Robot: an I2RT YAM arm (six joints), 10 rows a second.
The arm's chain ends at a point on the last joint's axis. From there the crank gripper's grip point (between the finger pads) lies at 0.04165 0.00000 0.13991 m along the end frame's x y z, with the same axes.
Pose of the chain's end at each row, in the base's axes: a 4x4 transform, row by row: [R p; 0 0 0 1], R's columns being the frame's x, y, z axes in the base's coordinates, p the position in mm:
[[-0.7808 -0.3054 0.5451 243.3], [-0.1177 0.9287 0.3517 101.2], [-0.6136 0.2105 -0.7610 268.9], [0 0 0 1]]
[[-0.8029 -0.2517 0.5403 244.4], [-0.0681 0.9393 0.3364 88.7], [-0.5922 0.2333 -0.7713 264.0], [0 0 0 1]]
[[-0.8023 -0.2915 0.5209 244.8], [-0.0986 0.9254 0.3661 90.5], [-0.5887 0.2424 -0.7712 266.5], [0 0 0 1]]
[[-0.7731 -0.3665 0.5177 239.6], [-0.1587 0.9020 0.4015 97.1], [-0.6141 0.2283 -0.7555 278.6], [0 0 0 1]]
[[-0.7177 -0.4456 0.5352 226.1], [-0.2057 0.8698 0.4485 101.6], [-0.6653 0.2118 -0.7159 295.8], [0 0 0 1]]
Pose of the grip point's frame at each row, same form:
[[-0.7808 -0.3054 0.5451 287.0], [-0.1177 0.9287 0.3517 145.5], [-0.6136 0.2105 -0.7610 136.9], [0 0 0 1]]
[[-0.8029 -0.2517 0.5403 286.6], [-0.0681 0.9393 0.3364 132.9], [-0.5922 0.2333 -0.7713 131.4], [0 0 0 1]]
[[-0.8023 -0.2915 0.5209 284.3], [-0.0986 0.9254 0.3661 137.6], [-0.5887 0.2424 -0.7712 134.1], [0 0 0 1]]
[[-0.7731 -0.3665 0.5177 279.8], [-0.1587 0.9020 0.4015 146.7], [-0.6141 0.2283 -0.7555 147.3], [0 0 0 1]]
[[-0.7177 -0.4456 0.5352 271.1], [-0.2057 0.8698 0.4485 155.8], [-0.6653 0.2118 -0.7159 167.9], [0 0 0 1]]

